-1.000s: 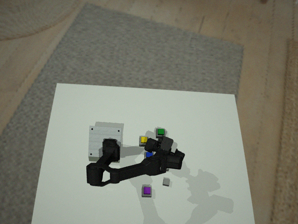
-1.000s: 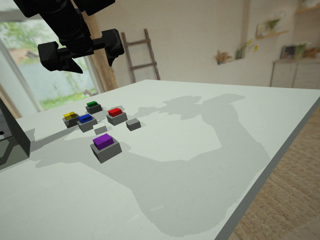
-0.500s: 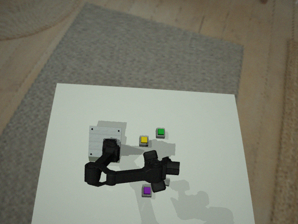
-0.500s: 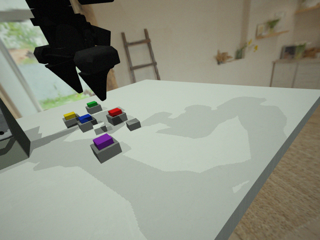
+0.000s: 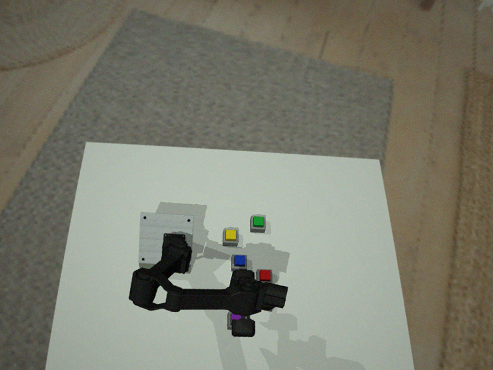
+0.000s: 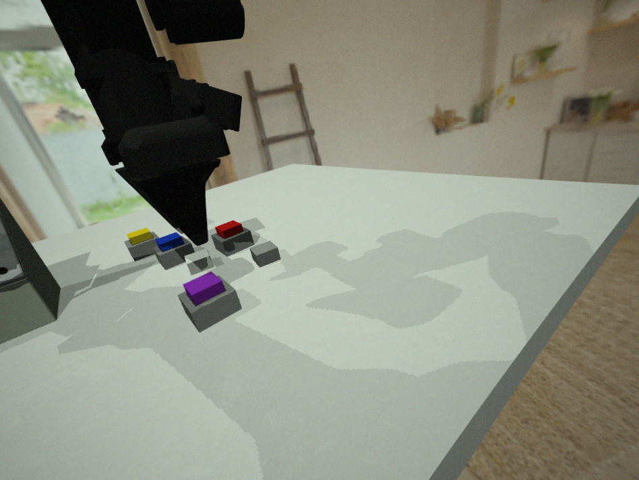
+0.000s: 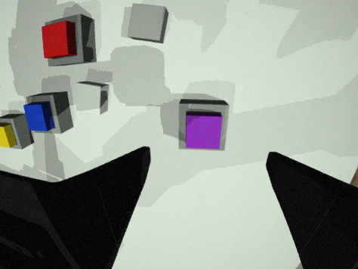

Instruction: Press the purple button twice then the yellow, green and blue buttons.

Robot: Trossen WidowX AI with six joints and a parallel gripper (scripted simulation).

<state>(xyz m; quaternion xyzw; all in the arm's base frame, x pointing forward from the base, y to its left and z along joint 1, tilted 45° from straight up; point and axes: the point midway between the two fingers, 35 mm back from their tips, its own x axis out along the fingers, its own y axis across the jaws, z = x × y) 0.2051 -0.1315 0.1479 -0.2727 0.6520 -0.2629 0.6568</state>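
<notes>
The purple button lies 6 cm below my gripper tip and 1 cm behind it. Also, from my gripper tip: grey block (9 cm ahead, 8 cm below, 6 cm to the left); then small white block (13 cm to the left, 8 cm below, 2 cm ahead); then red button (15 cm to the left, 8 cm ahead, 6 cm below).
</notes>
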